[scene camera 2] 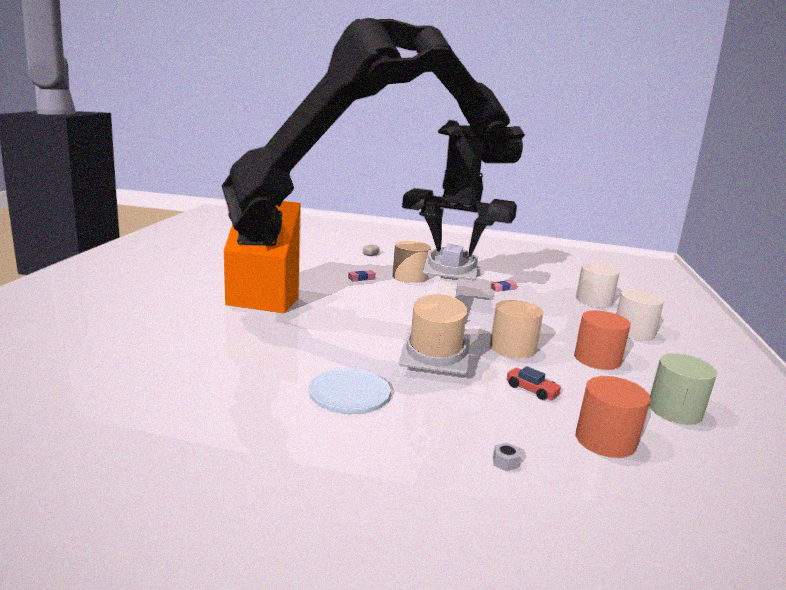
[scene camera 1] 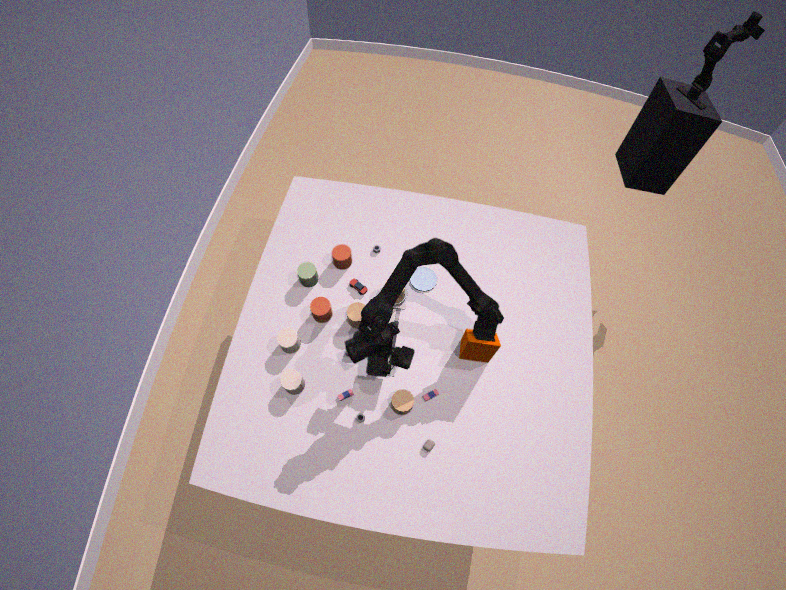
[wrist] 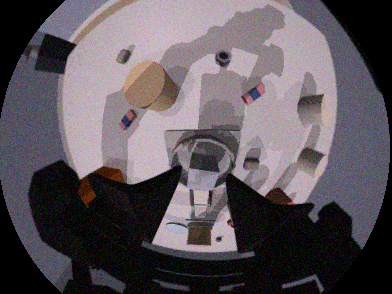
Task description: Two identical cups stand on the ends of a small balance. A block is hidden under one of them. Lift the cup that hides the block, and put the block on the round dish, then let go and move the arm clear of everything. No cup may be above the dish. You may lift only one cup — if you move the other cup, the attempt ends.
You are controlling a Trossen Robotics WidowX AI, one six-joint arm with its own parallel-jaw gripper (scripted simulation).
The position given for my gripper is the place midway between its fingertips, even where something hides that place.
Note:
I see my gripper (scene camera 2: 454, 253), a tan cup (scene camera 2: 410, 257), a tan cup (scene camera 2: 438, 322), a toy car (scene camera 2: 532, 380), a tan cup (scene camera 2: 517, 324) and a pale blue round dish (scene camera 2: 349, 391).
My gripper is seen too in scene camera 1 (scene camera 1: 381, 358) and in the wrist view (wrist: 204, 173).

